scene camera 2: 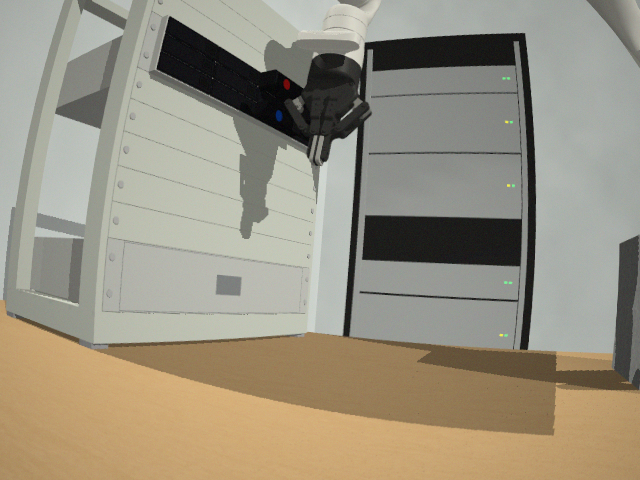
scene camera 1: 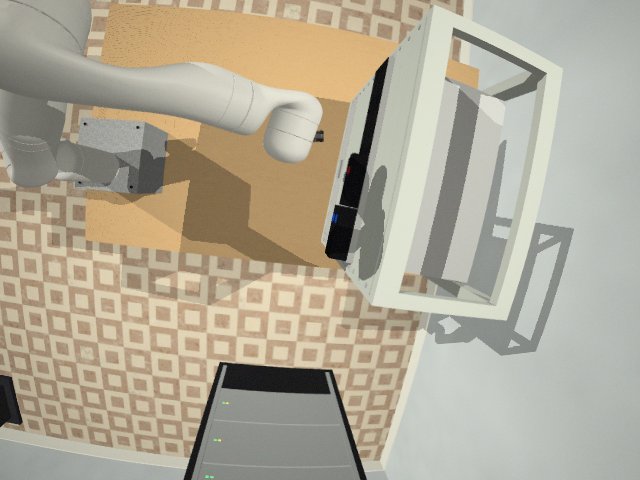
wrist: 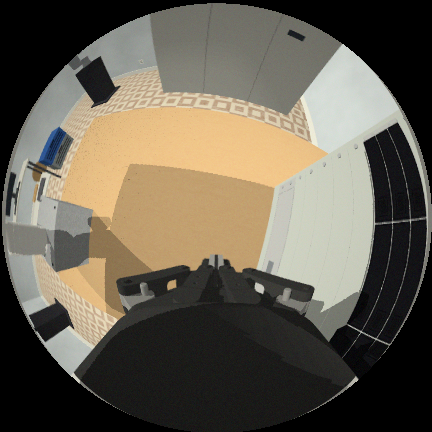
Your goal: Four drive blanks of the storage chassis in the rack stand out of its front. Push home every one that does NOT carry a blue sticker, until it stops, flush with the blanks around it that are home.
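Places are measured from the arm's base along level axes (x right, y back, z down), in centimetres.
Pixels of known places: gripper, fingertip midpoint: [scene camera 2: 315, 163] [wrist: 215, 262]; arm's base, origin of the base link: [scene camera 1: 105, 167] [wrist: 42, 239].
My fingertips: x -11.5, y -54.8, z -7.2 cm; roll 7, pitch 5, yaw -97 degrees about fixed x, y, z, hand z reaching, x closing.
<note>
For each thing: its top centre in the pictures, then the offset to it from my fingertips. Level surfaces: height alone.
- black blank with a red sticker, middle of its top: [scene camera 2: 265, 86] [scene camera 1: 376, 185] dx +10.4, dy -16.3, dz -18.1 cm
- blank with a blue sticker, middle of its top: [scene camera 2: 256, 115] dx +10.5, dy -17.3, dz -12.4 cm
- end blank, middle of its top: [scene camera 1: 362, 237] dx +21.3, dy -14.9, dz -18.1 cm
- wooden table, its level: dz +26.4 cm
The storage chassis [scene camera 2: 159, 46] is high in the light rack [scene camera 1: 415, 155] [scene camera 2: 108, 180]. A black blank with a red sticker [scene camera 1: 354, 186] [scene camera 2: 273, 80] stands out in the upper part. Below it in scene camera 2 is a blank with a blue sticker [scene camera 2: 268, 114]. In scene camera 1 an end blank [scene camera 1: 342, 240] with blue marks also stands out. Stickers do not show in the wrist view. My gripper [scene camera 2: 317, 157] [wrist: 215, 262] is shut and empty, fingers pointing down, apart from the rack's front. It covers the chassis's right end in scene camera 2; the arm hides it in scene camera 1.
A grey box [scene camera 1: 111, 134] [scene camera 2: 626, 310] [wrist: 70, 215] stands on the wooden table [scene camera 1: 248, 36] [scene camera 2: 155, 428] [wrist: 190, 135] beside the arm. A dark second rack [scene camera 1: 279, 408] [scene camera 2: 444, 124] stands beyond. A grey cabinet [wrist: 230, 55] shows in the wrist view.
</note>
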